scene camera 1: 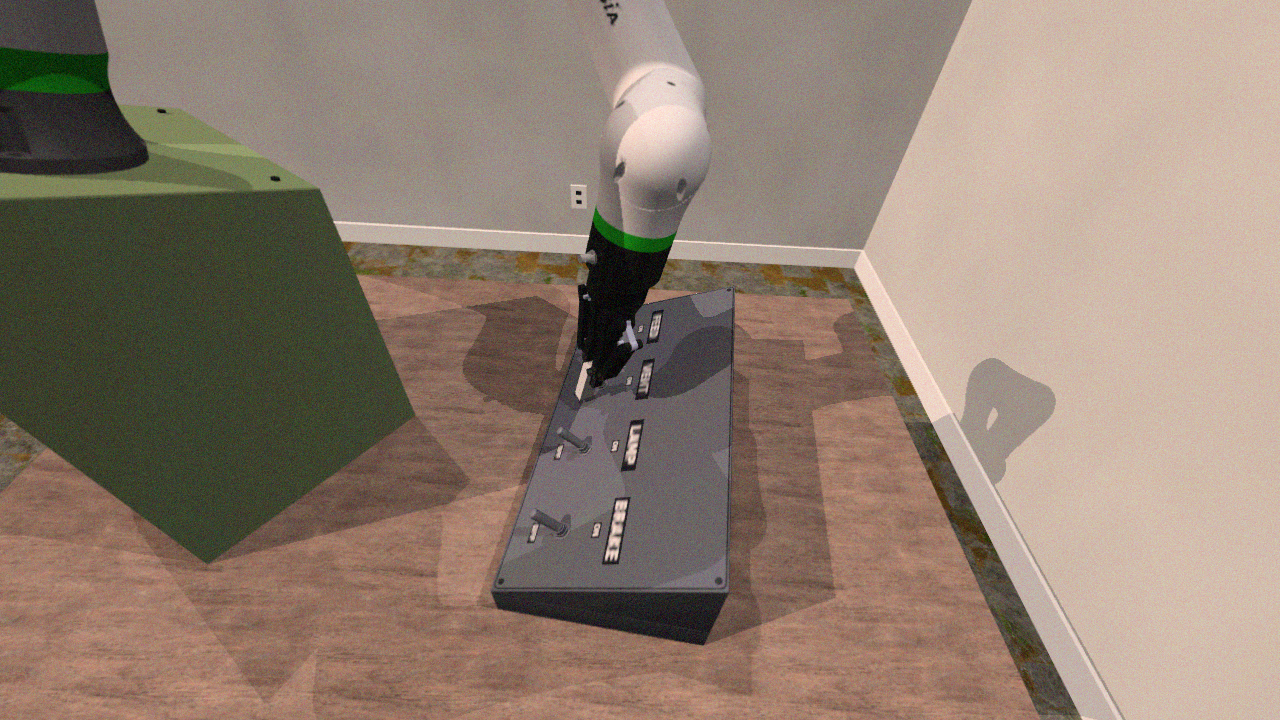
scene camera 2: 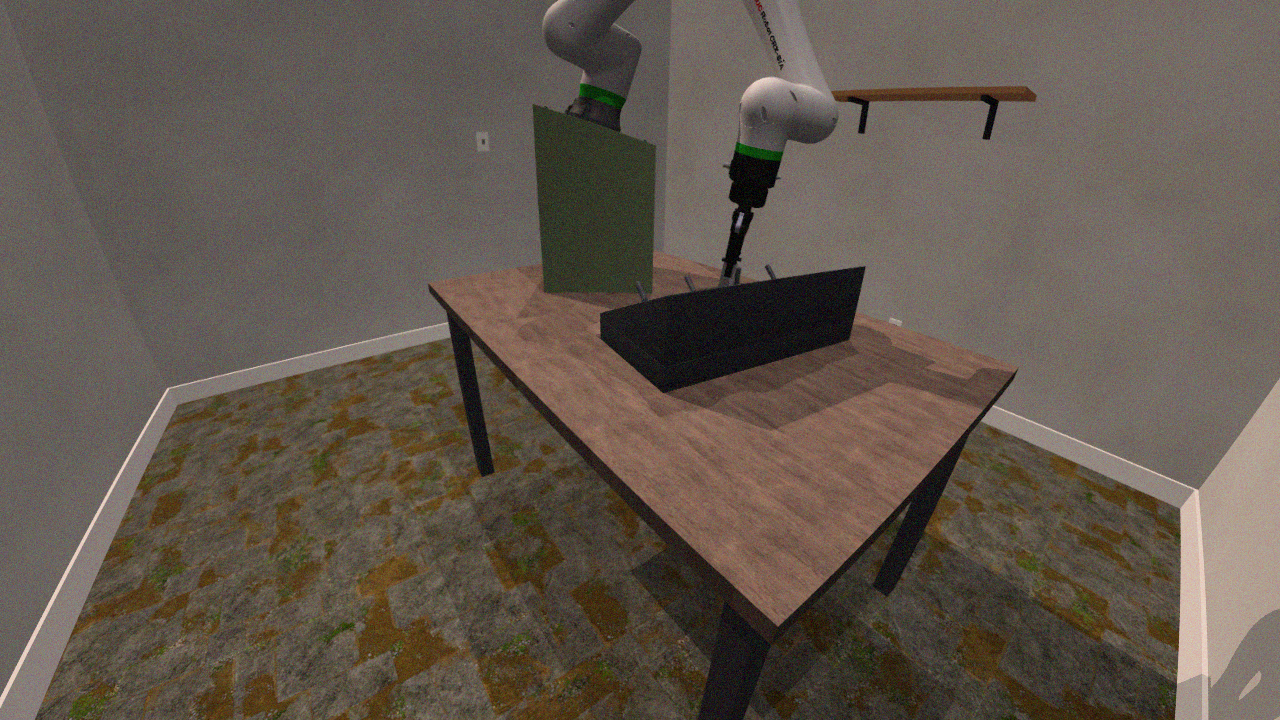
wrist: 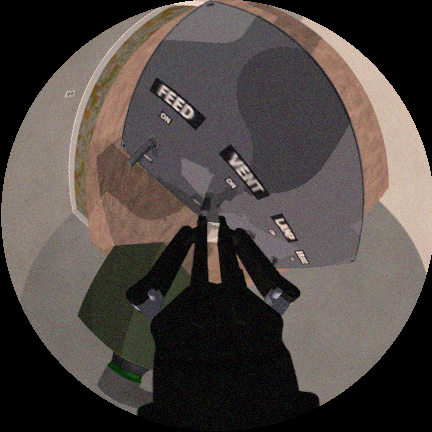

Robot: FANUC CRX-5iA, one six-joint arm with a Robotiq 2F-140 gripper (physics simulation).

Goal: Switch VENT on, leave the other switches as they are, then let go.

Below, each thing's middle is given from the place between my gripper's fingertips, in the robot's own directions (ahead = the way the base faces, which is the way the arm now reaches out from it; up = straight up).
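My gripper, relative to the grey sloped switch panel (scene camera 1: pixel 645 505): 9 cm short of it, 1 cm above it, 4 cm to the left of it.
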